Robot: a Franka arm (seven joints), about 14 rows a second.
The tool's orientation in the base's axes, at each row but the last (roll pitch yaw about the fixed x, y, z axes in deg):
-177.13, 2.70, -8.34
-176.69, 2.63, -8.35
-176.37, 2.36, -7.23
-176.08, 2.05, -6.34
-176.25, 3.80, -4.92
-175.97, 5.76, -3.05
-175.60, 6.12, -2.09
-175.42, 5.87, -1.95
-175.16, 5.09, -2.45
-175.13, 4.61, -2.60
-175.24, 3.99, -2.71
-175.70, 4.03, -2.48
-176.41, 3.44, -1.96
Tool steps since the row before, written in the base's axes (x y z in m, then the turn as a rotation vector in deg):
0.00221, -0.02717, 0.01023, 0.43, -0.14, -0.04
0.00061, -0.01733, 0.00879, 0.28, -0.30, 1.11
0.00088, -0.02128, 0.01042, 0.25, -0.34, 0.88
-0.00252, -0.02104, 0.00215, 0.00, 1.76, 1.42
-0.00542, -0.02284, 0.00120, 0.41, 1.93, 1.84
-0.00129, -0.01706, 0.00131, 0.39, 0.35, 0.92
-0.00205, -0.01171, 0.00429, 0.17, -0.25, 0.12
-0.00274, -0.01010, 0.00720, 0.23, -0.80, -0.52
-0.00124, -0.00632, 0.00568, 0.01, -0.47, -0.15
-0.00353, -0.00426, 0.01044, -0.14, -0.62, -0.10
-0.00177, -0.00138, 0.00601, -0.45, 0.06, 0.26
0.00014, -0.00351, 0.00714, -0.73, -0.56, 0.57
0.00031, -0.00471, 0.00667, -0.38, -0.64, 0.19
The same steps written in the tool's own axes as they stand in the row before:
0.00564, 0.02600, -0.01182, 0.45, 0.08, 0.02
0.00271, 0.01651, -0.00989, 0.27, 0.19, -1.14
0.00312, 0.02029, -0.01187, 0.25, 0.25, -0.91
-0.00026, 0.02099, -0.00359, -0.25, -1.84, -1.29
-0.00351, 0.02311, -0.00249, 0.12, -2.07, -1.72
-0.00051, 0.01697, -0.00246, 0.28, -0.44, -0.92
-0.00207, 0.01143, -0.00498, 0.17, 0.23, -0.16
-0.00312, 0.00960, -0.00771, 0.31, 0.83, 0.43
-0.00147, 0.00587, -0.00609, 0.04, 0.48, 0.11
-0.00416, 0.00354, -0.01048, -0.10, 0.63, 0.06
-0.00212, 0.00097, -0.00598, -0.47, -0.06, -0.22
-0.00021, 0.00296, -0.00739, -0.74, 0.55, -0.56
0.00007, 0.00427, -0.00697, -0.37, 0.64, -0.21

